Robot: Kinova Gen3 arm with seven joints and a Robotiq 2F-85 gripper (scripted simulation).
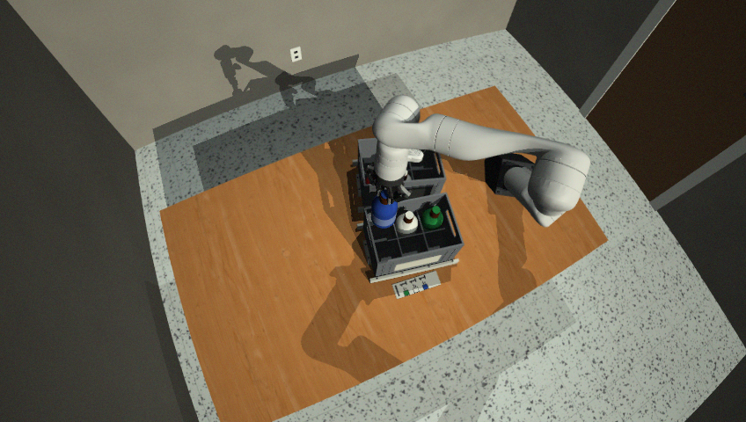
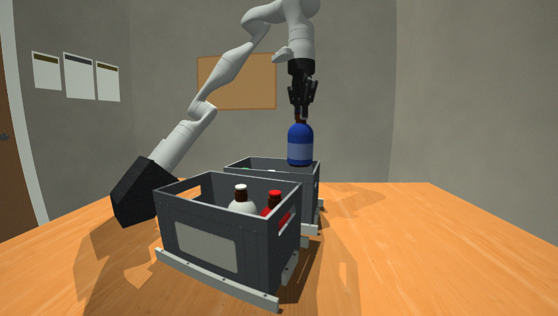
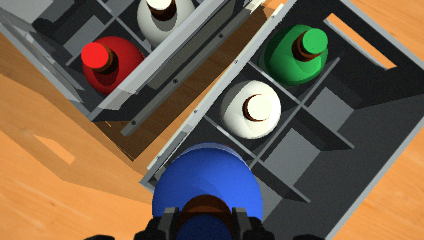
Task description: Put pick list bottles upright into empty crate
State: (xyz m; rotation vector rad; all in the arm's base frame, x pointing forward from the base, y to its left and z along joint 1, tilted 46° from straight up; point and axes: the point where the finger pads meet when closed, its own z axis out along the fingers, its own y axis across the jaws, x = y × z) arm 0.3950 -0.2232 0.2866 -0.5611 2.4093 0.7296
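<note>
Now: hand 7 cm above the blue bottle. From my hand the other things lie so: red bottle 3 cm behind, 16 cm to the right, 25 cm below; then green bottle 18 cm behind, 1 cm to the left, 25 cm below; then pick list 7 cm behind, 19 cm to the left, 33 cm below.
</note>
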